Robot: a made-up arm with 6 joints. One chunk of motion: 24 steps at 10 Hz.
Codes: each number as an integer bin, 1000 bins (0 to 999) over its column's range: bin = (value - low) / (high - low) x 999, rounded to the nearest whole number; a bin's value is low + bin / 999 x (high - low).
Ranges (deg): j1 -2..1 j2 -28..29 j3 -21..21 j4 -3..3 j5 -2..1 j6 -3..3
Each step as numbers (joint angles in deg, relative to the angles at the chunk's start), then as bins.
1 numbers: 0.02 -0.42 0.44 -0.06 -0.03 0.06
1 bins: 673 483 510 490 656 509
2 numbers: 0.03 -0.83 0.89 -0.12 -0.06 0.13
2 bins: 676 476 521 480 646 521
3 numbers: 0.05 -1.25 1.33 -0.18 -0.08 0.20
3 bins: 683 469 531 470 639 533
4 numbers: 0.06 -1.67 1.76 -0.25 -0.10 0.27
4 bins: 686 461 541 458 633 544
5 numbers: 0.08 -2.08 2.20 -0.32 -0.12 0.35
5 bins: 693 454 552 446 626 558
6 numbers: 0.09 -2.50 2.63 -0.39 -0.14 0.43
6 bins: 696 447 562 435 619 571
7 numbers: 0.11 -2.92 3.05 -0.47 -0.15 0.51
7 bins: 703 440 572 421 616 584
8 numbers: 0.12 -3.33 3.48 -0.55 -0.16 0.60
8 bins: 706 432 582 408 613 599
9 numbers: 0.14 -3.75 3.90 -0.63 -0.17 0.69
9 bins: 713 425 592 395 609 614
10 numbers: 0.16 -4.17 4.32 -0.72 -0.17 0.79
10 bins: 719 418 602 380 609 631
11 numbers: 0.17 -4.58 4.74 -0.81 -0.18 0.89
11 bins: 723 410 612 365 606 648
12 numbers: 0.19 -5.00 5.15 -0.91 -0.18 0.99
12 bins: 729 403 622 348 606 664
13 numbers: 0.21 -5.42 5.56 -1.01 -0.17 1.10
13 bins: 736 396 632 331 609 683
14 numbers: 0.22 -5.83 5.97 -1.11 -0.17 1.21
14 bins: 739 389 642 315 609 701
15 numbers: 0.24 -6.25 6.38 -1.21 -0.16 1.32
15 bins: 746 381 651 298 613 719
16 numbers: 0.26 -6.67 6.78 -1.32 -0.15 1.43
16 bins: 753 374 661 280 616 738
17 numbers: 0.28 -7.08 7.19 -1.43 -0.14 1.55
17 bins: 759 367 671 261 619 758
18 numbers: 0.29 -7.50 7.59 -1.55 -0.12 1.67
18 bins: 763 359 680 241 626 778
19 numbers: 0.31 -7.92 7.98 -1.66 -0.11 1.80
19 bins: 769 352 689 223 629 799
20 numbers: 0.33 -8.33 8.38 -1.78 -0.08 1.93
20 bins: 776 345 699 203 639 821
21 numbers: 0.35 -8.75 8.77 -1.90 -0.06 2.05
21 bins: 783 337 708 183 646 841
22 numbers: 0.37 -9.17 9.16 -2.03 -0.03 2.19
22 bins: 789 330 717 162 656 864
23 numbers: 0.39 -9.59 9.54 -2.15 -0.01 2.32
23 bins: 796 323 726 142 663 886
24 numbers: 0.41 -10.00 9.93 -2.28 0.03 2.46
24 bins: 803 315 736 120 676 909
